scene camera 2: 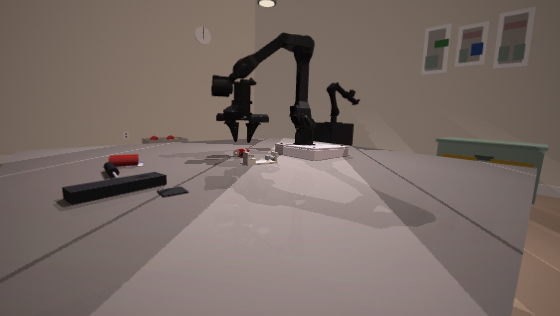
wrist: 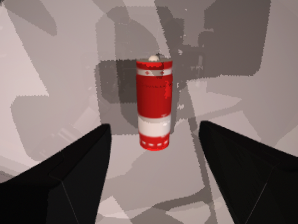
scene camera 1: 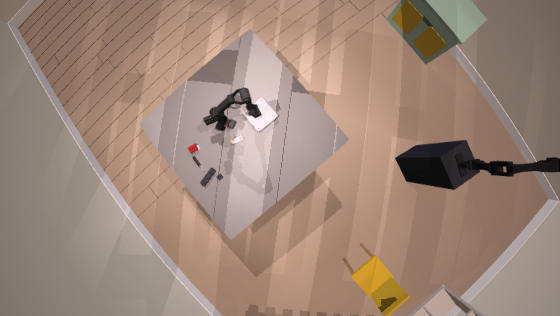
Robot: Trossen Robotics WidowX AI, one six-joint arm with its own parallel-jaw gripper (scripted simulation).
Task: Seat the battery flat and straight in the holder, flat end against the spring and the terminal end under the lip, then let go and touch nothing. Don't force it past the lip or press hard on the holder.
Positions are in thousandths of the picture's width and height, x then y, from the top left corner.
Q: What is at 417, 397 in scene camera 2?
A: The gripper.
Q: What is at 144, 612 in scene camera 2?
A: A long black bar.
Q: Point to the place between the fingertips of the gripper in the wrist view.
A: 522, 578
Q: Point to a battery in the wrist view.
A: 518, 346
